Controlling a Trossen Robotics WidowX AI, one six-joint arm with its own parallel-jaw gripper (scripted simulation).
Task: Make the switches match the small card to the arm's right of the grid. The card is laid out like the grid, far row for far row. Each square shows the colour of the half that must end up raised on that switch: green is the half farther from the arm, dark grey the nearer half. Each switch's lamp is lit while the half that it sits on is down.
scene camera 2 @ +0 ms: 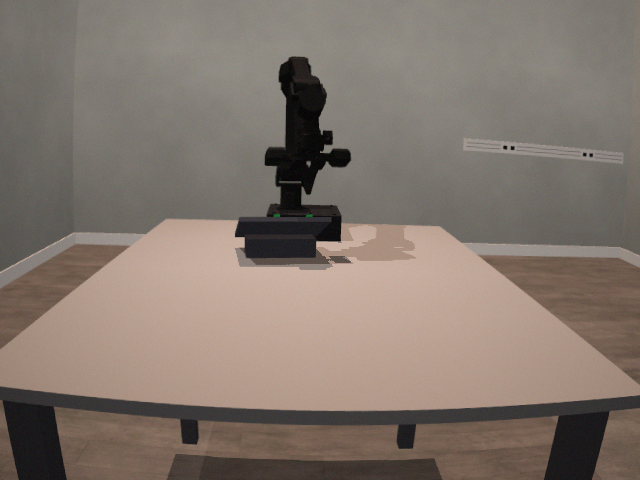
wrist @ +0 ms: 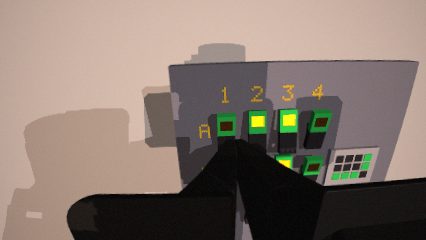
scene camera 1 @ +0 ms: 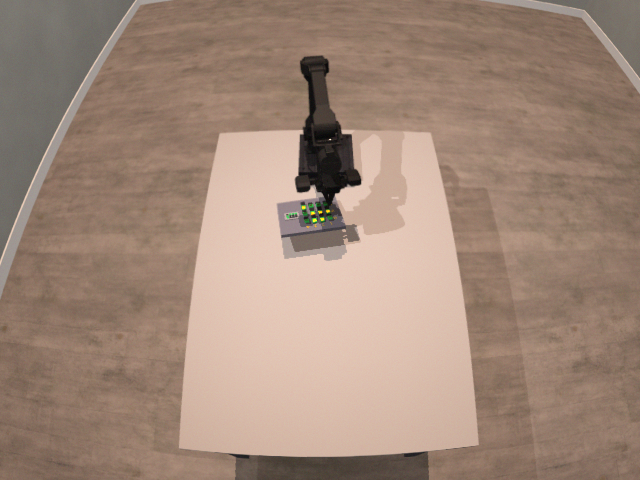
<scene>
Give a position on a switch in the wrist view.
319, 120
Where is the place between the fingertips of my gripper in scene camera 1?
329, 205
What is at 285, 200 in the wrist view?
My gripper.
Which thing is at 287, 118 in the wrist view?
A switch.
</scene>
